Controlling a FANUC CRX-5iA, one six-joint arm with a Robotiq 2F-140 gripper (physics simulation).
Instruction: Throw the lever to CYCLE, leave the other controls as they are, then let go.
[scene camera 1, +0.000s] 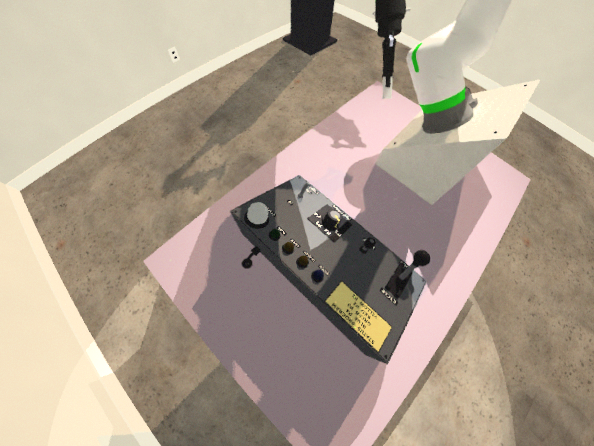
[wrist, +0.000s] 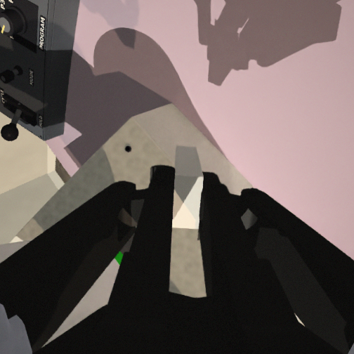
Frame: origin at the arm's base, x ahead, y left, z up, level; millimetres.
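Seen in the pictures: gripper, fingertip midpoint: (scene camera 1: 386, 98); arm's base, link origin: (scene camera 1: 447, 121).
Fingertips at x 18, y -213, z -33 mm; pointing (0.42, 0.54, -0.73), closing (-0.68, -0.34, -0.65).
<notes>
Pixels of each thing's middle, then the offset from my fingertips to it. "spot": a spot on its surface instead. Level surfaces: height alone.
- dark control panel, surface height: 39 mm down
- CYCLE label, surface spot: (scene camera 1: 389, 296) spot: 527 mm ahead, 401 mm left, 51 mm down
- PROGRAM knob, body centre: (scene camera 1: 333, 217) 464 mm ahead, 159 mm left, 55 mm down
- MODE switch, body centre: (scene camera 1: 366, 247) 464 mm ahead, 279 mm left, 59 mm down
- large grey button, surface spot: (scene camera 1: 258, 214) spot: 625 mm ahead, 44 mm left, 30 mm up
- yellow card, body centre: (scene camera 1: 359, 314) 621 mm ahead, 365 mm left, 14 mm down
- small ball-ended handle, surface spot: (scene camera 1: 247, 262) spot: 713 mm ahead, 60 mm left, 144 mm down
- pink mat, surface height: 161 mm down
The lever (scene camera 1: 421, 258) (wrist: 9, 132), with a black ball knob, stands up from a slot at one end of the dark control panel (scene camera 1: 345, 270) (wrist: 56, 65). In the scene view its ball shows on the side away from the CYCLE label (scene camera 1: 389, 296); the HOLD label (wrist: 40, 120) is readable in the wrist view. The exact lean is hard to judge. My gripper (scene camera 1: 387, 90) (wrist: 184, 164) is shut and empty, high above the mat's far corner, well away from the lever.
The panel also carries a PROGRAM knob (scene camera 1: 334, 218) (wrist: 10, 22), a MODE switch (scene camera 1: 369, 243) (wrist: 10, 74), a large grey button (scene camera 1: 258, 214), several small coloured buttons and a yellow card (scene camera 1: 359, 316). A small ball-ended handle (scene camera 1: 247, 262) sticks out beside it. The pink mat (scene camera 1: 175, 260) lies beneath.
</notes>
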